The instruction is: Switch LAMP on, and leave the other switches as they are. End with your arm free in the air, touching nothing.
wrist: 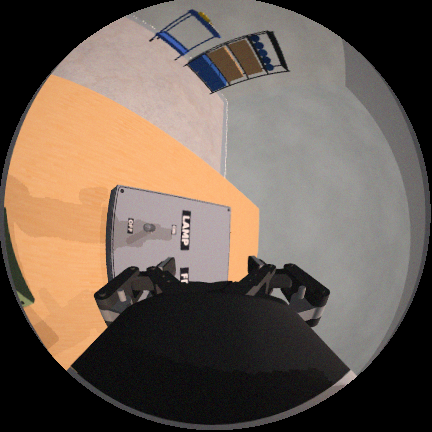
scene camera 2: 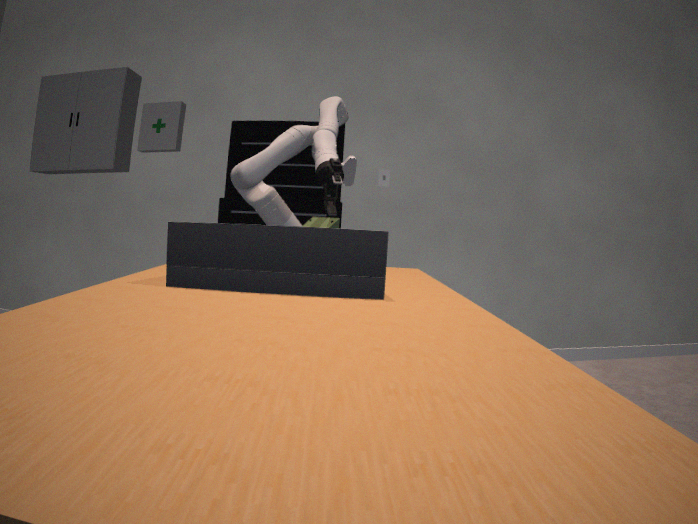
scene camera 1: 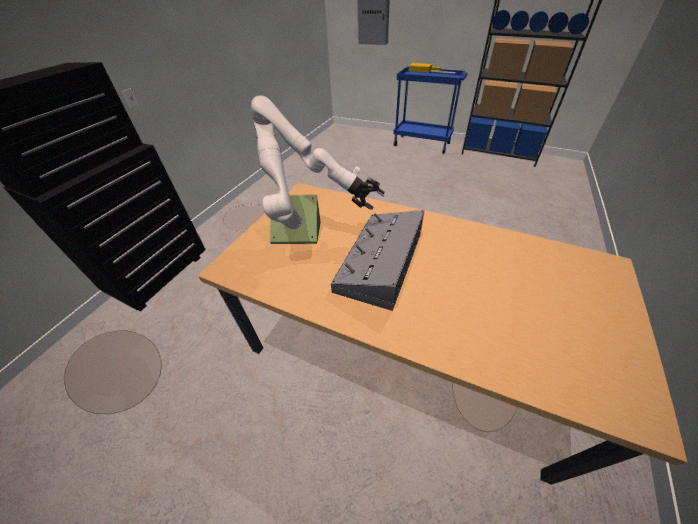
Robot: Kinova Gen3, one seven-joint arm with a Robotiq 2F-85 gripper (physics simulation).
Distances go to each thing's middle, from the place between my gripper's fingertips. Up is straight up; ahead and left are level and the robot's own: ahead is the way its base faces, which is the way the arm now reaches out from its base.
The grey sloped switch panel (scene camera 2: pixel 288 260) is 80 mm ahead of my hand, 130 mm to the right of it and 140 mm below it.
